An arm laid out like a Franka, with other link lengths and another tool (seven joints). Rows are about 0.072 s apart.
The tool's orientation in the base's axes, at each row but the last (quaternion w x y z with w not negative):
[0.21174 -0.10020 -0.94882 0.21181]
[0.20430 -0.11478 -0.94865 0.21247]
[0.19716 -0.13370 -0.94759 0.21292]
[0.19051 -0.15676 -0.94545 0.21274]
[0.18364 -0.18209 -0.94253 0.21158]
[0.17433 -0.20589 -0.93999 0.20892]
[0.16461 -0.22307 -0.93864 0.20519]
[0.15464 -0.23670 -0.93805 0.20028]
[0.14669 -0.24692 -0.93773 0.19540]
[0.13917 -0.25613 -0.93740 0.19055]
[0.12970 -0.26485 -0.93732 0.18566]
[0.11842 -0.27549 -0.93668 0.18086]
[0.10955 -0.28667 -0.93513 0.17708]
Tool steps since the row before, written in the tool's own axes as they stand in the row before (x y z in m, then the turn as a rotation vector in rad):
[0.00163 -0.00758 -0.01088 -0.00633 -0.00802 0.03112]
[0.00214 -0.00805 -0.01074 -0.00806 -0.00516 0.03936]
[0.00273 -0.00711 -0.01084 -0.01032 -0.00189 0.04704]
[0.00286 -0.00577 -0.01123 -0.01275 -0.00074 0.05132]
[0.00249 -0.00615 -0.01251 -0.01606 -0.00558 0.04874]
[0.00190 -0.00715 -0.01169 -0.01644 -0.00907 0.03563]
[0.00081 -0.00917 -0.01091 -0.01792 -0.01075 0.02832]
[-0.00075 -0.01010 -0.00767 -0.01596 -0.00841 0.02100]
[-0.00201 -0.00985 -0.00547 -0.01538 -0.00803 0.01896]
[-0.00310 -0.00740 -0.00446 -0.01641 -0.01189 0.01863]
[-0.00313 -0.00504 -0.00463 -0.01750 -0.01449 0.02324]
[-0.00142 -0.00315 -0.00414 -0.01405 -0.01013 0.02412]
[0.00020 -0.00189 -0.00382 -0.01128 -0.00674 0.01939]
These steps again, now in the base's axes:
[0.00262 -0.00238 0.01288 -0.00900 -0.02010 -0.02425]
[0.00173 -0.00263 0.01322 -0.01068 -0.02103 -0.03293]
[0.00104 -0.00149 0.01312 -0.01143 -0.02163 -0.04152]
[0.00104 -0.00004 0.01290 -0.01087 -0.02303 -0.04635]
[0.00150 0.00001 0.01408 -0.00820 -0.02765 -0.04281]
[0.00097 -0.00129 0.01374 -0.00355 -0.02651 -0.03011]
[0.00046 -0.00369 0.01378 0.00005 -0.02632 -0.02337]
[-0.00028 -0.00622 0.01108 0.00211 -0.02122 -0.01765]
[-0.00029 -0.00733 0.00878 0.00254 -0.02002 -0.01592]
[0.00101 -0.00627 0.00663 0.00186 -0.02354 -0.01414]
[0.00191 -0.00440 0.00580 0.00002 -0.02748 -0.01735]
[0.00100 -0.00213 0.00485 -0.00103 -0.02238 -0.01949]
[0.00007 -0.00032 0.00425 -0.00014 -0.01690 -0.01622]

